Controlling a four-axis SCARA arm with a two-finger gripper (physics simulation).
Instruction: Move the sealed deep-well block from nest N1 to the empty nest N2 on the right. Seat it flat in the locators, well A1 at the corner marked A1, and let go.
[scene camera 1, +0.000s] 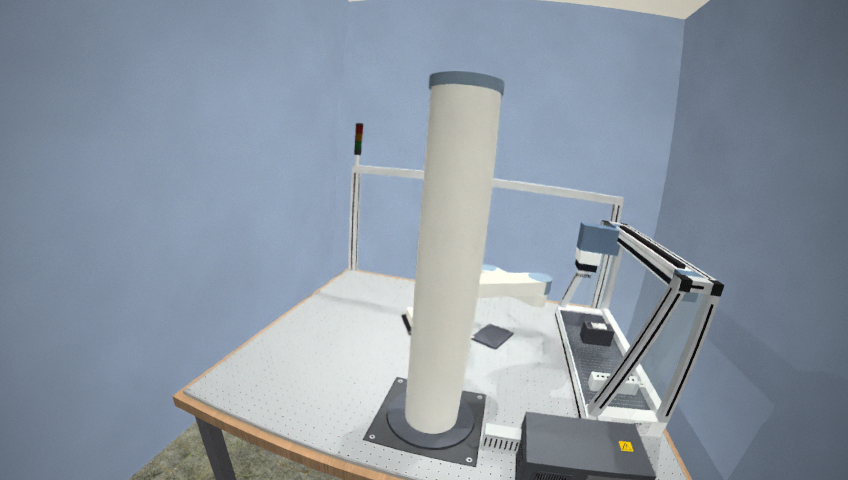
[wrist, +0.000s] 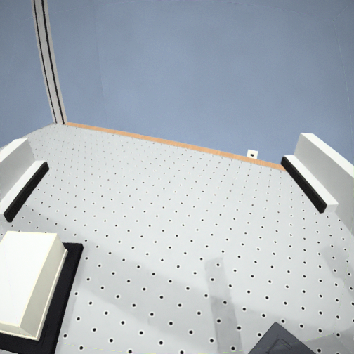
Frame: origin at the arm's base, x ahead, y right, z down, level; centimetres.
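Seen in the pictures: arm's base, origin of its link: (scene camera 1: 430, 419).
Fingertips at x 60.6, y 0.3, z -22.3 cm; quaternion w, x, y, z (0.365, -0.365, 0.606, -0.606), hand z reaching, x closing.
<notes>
Pixels of each thing's top centre, then the offset from my fingertips to it. "*": a spot on its surface instead. Level surfaces: height alone.
- block, centre of its top: (scene camera 1: 419, 313) dy -17.4, dx -7.9, dz +15.7 cm
- nest N1, centre of its top: (scene camera 1: 419, 321) dy -17.4, dx -7.9, dz +19.6 cm
- empty dark grey nest N2, centre of its top: (scene camera 1: 492, 334) dy +14.2, dx -7.5, dz +19.6 cm
- perforated table, height of its surface: dz +21.0 cm
- black box, a spot on its surface: (scene camera 1: 596, 334) * dy +55.9, dx -11.0, dz +11.3 cm
- white rack, a spot on its surface: (scene camera 1: 601, 381) * dy +50.9, dx -42.2, dz +12.1 cm
- dark controller box, a spot on its surface: (scene camera 1: 586, 443) * dy +39.5, dx -72.9, dz +9.6 cm
The cream deep-well block (wrist: 30, 280) sits on the black nest N1 (wrist: 75, 251) at the lower left of the wrist view, partly cut off by the frame. In scene camera 1, a sliver of the block (scene camera 1: 409, 311) and nest N1 (scene camera 1: 406, 323) shows left of the arm's column. The empty dark grey nest N2 (scene camera 1: 493, 336) (wrist: 281, 343) lies right of the column; one corner shows at the wrist view's bottom right. My gripper (wrist: 164, 147) is open and empty, above the table between the two nests. The column hides it in scene camera 1. The A1 mark is not readable.
The thick arm column (scene camera 1: 453, 249) stands on the perforated table (scene camera 1: 285, 356) (wrist: 150, 225). A framed gantry (scene camera 1: 648, 252) with a dark tray bed stands at the right, holding a black box (scene camera 1: 596, 334) and a white rack (scene camera 1: 601, 381). A dark controller box (scene camera 1: 586, 443) stands at the front right.
</notes>
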